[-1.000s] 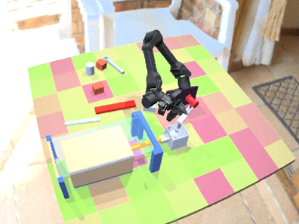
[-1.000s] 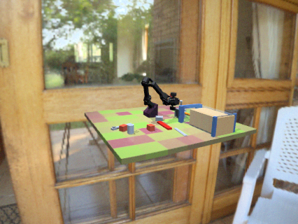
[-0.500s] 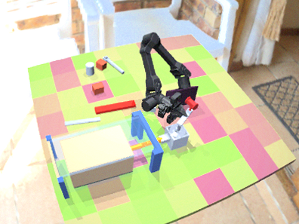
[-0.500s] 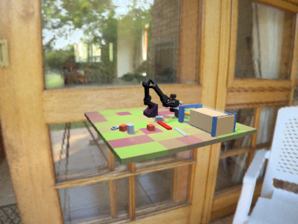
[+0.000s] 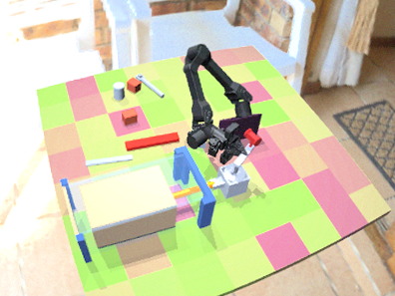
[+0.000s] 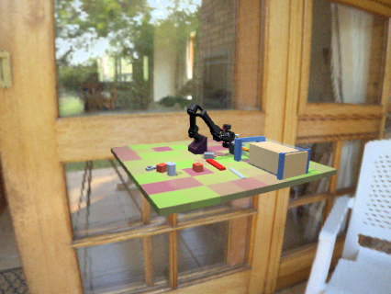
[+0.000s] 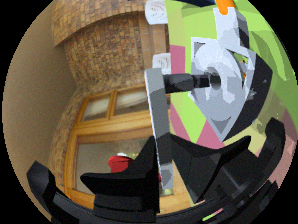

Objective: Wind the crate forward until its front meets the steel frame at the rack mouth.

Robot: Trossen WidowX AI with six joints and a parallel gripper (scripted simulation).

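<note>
Right now the red grip is 40 mm behind my gripper tip, 30 mm to the right of it and 40 mm above it. The rest, counted from my gripper tip: grey block: 50 mm ahead, 260 mm to the right, 130 mm below; then grey winch: 40 mm ahead, 120 mm below; then winch handle: 10 mm to the right, 10 mm above.
</note>
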